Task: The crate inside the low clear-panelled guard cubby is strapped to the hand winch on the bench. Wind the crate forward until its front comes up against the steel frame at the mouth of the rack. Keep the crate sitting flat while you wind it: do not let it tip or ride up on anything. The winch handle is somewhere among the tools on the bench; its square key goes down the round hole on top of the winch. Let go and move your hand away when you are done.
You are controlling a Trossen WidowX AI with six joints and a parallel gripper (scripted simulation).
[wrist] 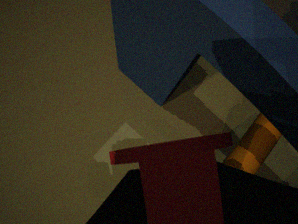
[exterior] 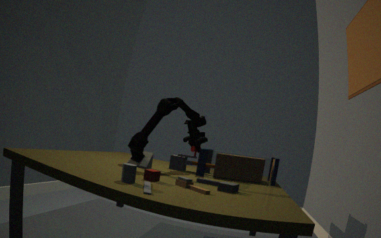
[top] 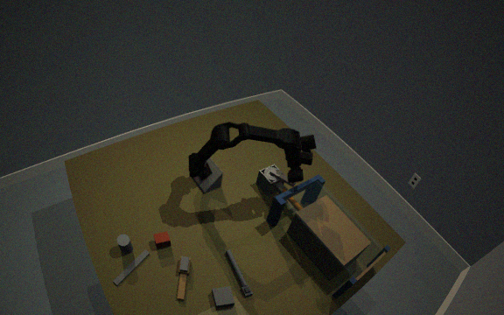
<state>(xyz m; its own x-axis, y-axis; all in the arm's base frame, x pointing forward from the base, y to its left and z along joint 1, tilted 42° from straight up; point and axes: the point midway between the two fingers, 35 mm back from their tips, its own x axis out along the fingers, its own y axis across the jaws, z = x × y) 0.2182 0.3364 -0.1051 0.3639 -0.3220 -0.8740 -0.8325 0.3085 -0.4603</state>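
Now: the grey crank handle 4 cm behind my gripper tip, 3 cm to the right of it and 3 cm below it. Round my gripper tip: grey block: 51 cm to the right, 33 cm ahead, 12 cm below; grey winch: 11 cm behind, 10 cm below, 7 cm to the right; red grip: 1 cm to the right, 1 cm behind.
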